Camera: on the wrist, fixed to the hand. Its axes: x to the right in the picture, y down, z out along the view.
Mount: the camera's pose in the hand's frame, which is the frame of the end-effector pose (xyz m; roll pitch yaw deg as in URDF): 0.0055 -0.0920 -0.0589 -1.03 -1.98 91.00
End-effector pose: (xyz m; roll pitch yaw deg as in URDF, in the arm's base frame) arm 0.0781 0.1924 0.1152 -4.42 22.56 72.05
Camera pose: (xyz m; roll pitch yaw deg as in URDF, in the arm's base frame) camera 0.1651 0.1487 0.0654 21.62 1.87 163.91
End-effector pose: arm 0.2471 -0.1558 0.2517 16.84 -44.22 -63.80
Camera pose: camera 0.2107 -0.2426 0.1960 -46.95 -12.65 40.28
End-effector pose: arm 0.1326 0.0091 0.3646 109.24 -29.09 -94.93
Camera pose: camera 0.2150 -0.0357 0.3083 -123.30 -53.71 122.76
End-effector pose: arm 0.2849 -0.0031 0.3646 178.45 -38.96 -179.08
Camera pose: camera 0.3176 -0.0961 0.4119 -142.04 0.96 90.41
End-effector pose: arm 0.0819 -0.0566 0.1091 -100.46 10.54 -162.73
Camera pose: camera 0.0468 -0.0243 0.2076 124.96 75.71 53.94
